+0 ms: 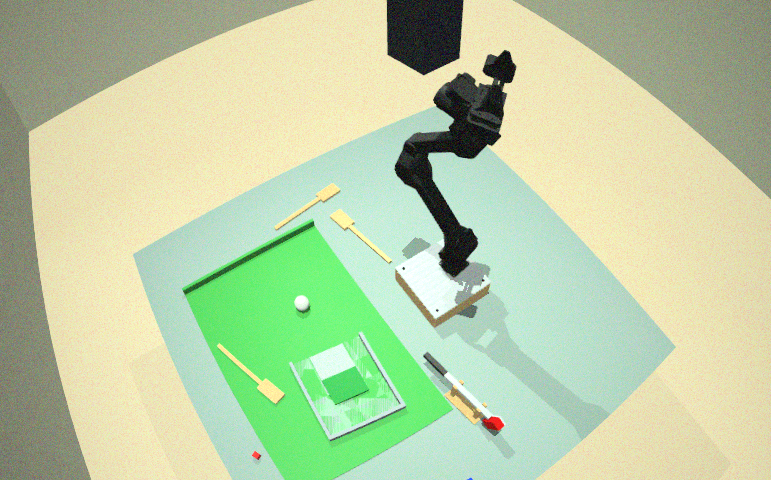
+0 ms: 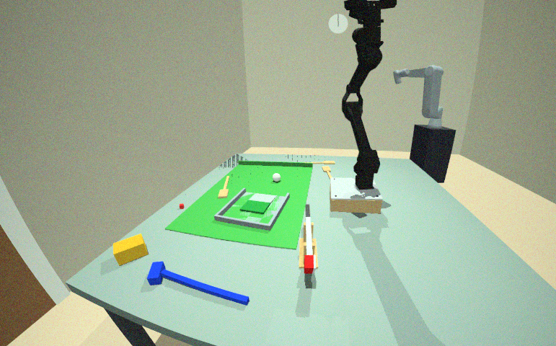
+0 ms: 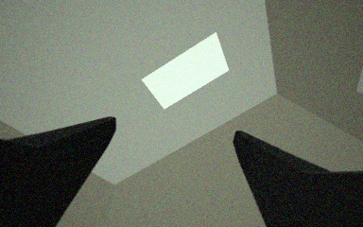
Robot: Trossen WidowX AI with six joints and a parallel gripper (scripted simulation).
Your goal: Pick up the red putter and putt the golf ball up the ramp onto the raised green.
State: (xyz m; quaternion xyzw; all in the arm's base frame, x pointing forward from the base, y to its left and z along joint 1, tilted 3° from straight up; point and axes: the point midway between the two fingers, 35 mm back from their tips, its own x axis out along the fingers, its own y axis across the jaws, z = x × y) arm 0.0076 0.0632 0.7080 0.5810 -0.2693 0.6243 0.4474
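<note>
My gripper tip is now 21 cm short of the red putter, 22 cm to the right of it and 75 cm above it. From my gripper tip the other things lie so: grey frame 41 cm ahead, 80 cm below; then white golf ball 34 cm ahead, 29 cm to the right, 78 cm below; then wooden stand 21 cm ahead, 24 cm to the left, 77 cm below.
</note>
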